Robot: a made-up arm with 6 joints. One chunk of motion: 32 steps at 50 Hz.
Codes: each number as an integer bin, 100 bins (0 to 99) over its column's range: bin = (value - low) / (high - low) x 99, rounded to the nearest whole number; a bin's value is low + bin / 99 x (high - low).
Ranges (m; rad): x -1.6..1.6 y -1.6..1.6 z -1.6..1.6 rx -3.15..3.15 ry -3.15..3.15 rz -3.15..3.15
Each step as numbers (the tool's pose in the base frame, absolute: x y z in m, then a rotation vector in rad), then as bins.
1 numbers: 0.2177 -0.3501 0.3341 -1.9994 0.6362 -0.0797
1 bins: 56 39 60 18 59 48
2 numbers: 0.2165 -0.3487 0.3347 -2.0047 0.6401 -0.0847
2 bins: 56 39 60 18 60 48
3 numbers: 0.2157 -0.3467 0.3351 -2.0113 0.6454 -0.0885
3 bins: 56 39 60 18 60 48
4 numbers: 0.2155 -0.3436 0.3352 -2.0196 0.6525 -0.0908
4 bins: 56 39 60 18 60 48
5 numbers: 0.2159 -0.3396 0.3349 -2.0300 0.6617 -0.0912
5 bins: 56 39 60 18 60 48
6 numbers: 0.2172 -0.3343 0.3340 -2.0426 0.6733 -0.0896
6 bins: 56 39 60 17 60 48
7 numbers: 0.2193 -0.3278 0.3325 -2.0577 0.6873 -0.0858
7 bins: 56 39 60 17 60 48
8 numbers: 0.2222 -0.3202 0.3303 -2.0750 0.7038 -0.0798
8 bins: 56 40 60 17 61 48
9 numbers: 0.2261 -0.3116 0.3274 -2.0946 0.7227 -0.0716
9 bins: 56 40 60 17 61 48
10 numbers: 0.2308 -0.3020 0.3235 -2.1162 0.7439 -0.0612
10 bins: 57 40 60 16 61 49
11 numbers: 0.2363 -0.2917 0.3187 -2.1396 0.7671 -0.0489
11 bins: 57 40 59 16 62 49
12 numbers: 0.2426 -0.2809 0.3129 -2.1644 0.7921 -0.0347
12 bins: 57 41 59 15 62 49
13 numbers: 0.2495 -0.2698 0.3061 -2.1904 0.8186 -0.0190
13 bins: 57 41 59 15 62 49
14 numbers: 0.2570 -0.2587 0.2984 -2.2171 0.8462 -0.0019
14 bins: 57 41 59 15 63 49
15 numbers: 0.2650 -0.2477 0.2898 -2.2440 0.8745 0.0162
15 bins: 58 42 58 14 63 50
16 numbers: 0.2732 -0.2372 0.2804 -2.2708 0.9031 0.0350
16 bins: 58 42 58 14 64 50
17 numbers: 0.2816 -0.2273 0.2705 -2.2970 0.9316 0.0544
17 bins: 58 42 58 13 64 50
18 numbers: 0.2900 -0.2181 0.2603 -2.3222 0.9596 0.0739
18 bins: 58 43 58 13 65 51
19 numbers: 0.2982 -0.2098 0.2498 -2.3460 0.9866 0.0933
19 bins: 59 43 57 13 65 51
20 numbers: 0.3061 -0.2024 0.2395 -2.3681 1.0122 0.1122
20 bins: 59 43 57 12 65 51
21 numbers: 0.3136 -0.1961 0.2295 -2.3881 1.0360 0.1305
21 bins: 59 43 57 12 66 52
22 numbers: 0.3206 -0.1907 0.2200 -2.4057 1.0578 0.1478
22 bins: 59 44 56 12 66 52
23 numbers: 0.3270 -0.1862 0.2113 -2.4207 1.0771 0.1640
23 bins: 60 44 56 11 66 52
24 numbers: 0.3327 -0.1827 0.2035 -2.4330 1.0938 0.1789
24 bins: 60 44 56 11 67 52
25 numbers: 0.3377 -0.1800 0.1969 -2.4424 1.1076 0.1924
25 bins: 60 44 56 11 67 53
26 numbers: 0.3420 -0.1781 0.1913 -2.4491 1.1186 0.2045
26 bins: 60 44 55 11 67 53
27 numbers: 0.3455 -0.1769 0.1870 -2.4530 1.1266 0.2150
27 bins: 60 44 55 11 67 53
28 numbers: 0.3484 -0.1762 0.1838 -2.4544 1.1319 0.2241
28 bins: 60 44 55 11 67 53
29 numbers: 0.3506 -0.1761 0.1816 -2.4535 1.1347 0.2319
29 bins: 60 44 55 11 67 53
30 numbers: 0.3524 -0.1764 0.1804 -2.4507 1.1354 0.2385
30 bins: 60 44 55 11 67 53
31 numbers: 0.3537 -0.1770 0.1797 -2.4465 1.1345 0.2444
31 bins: 60 44 55 11 67 53
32 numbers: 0.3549 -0.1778 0.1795 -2.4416 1.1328 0.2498
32 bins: 60 44 55 11 67 53
